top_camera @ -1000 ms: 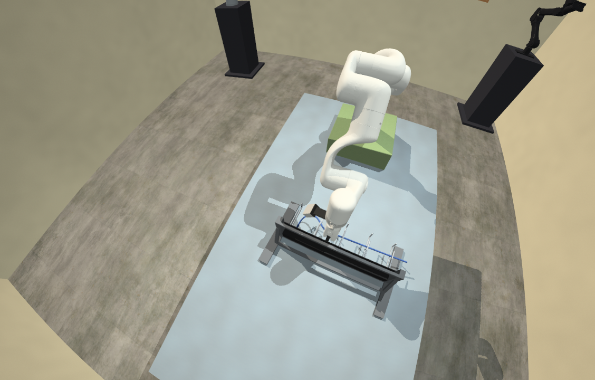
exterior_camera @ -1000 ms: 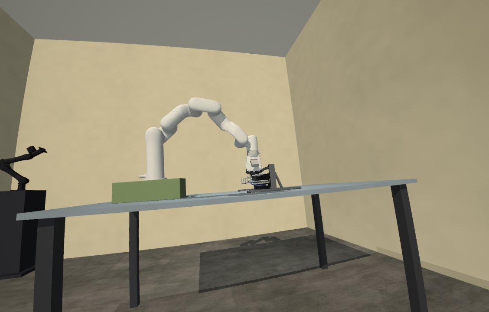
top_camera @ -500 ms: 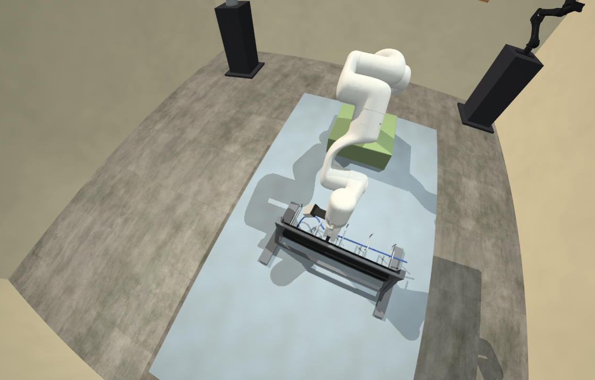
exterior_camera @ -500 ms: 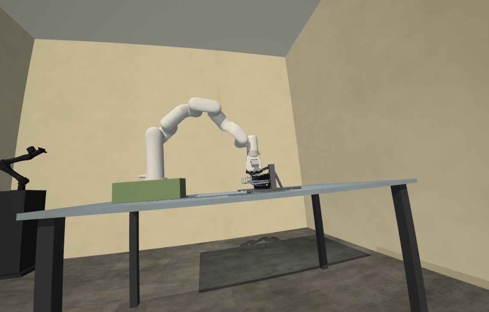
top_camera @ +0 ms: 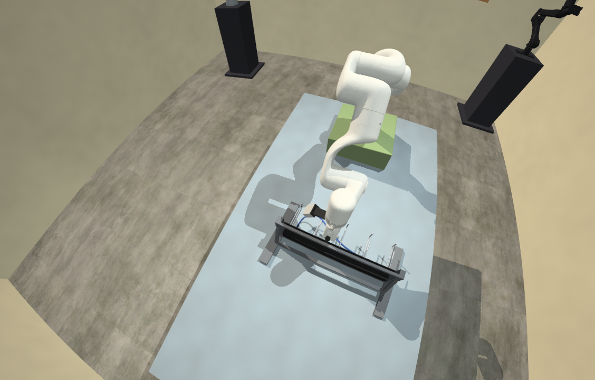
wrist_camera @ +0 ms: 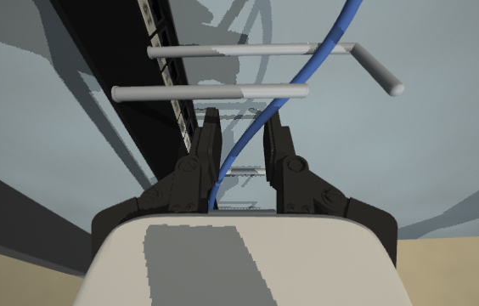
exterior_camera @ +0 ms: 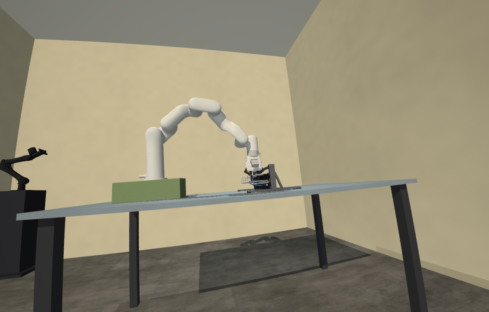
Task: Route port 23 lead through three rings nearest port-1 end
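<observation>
My gripper is now 7 cm short of the patch panel rack, 4 cm to the right of it and 1 cm above it.
</observation>
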